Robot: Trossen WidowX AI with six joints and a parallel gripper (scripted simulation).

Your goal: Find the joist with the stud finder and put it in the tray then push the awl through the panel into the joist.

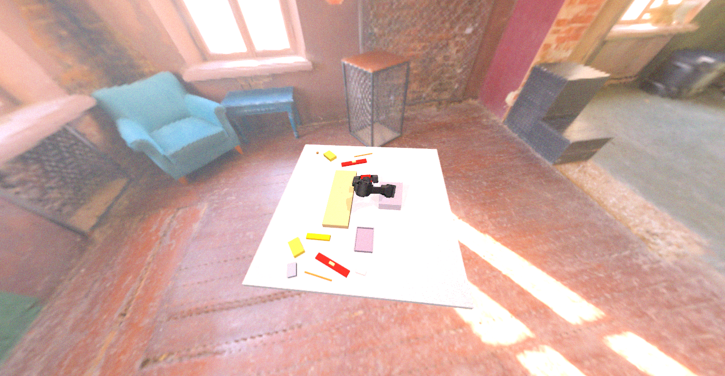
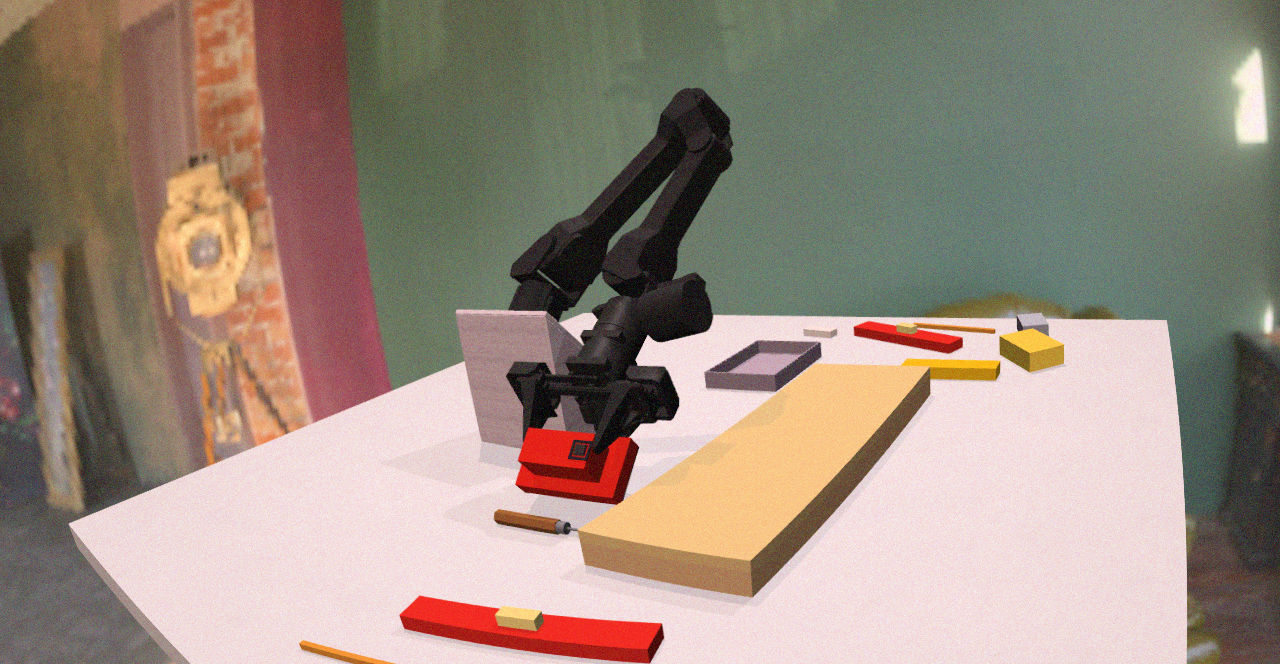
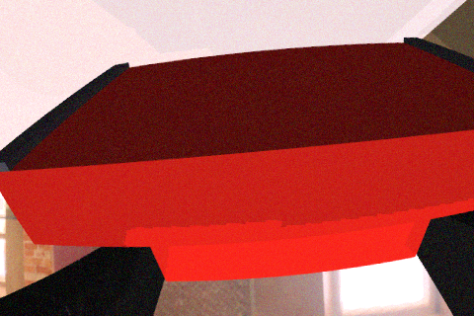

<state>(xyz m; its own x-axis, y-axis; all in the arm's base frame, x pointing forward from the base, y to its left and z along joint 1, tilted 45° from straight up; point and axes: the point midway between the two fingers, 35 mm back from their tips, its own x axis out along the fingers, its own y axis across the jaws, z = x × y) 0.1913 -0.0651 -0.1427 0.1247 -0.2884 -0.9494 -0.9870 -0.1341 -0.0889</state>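
Right now the awl is 10 mm ahead of my gripper tip, 40 mm to the right of it and 70 mm below it. The rest, counted from my gripper tip: red stud finder (10 mm ahead, 10 mm below); then grey tray (40 mm behind, 500 mm to the left, 70 mm below); then square light (30 mm ahead).
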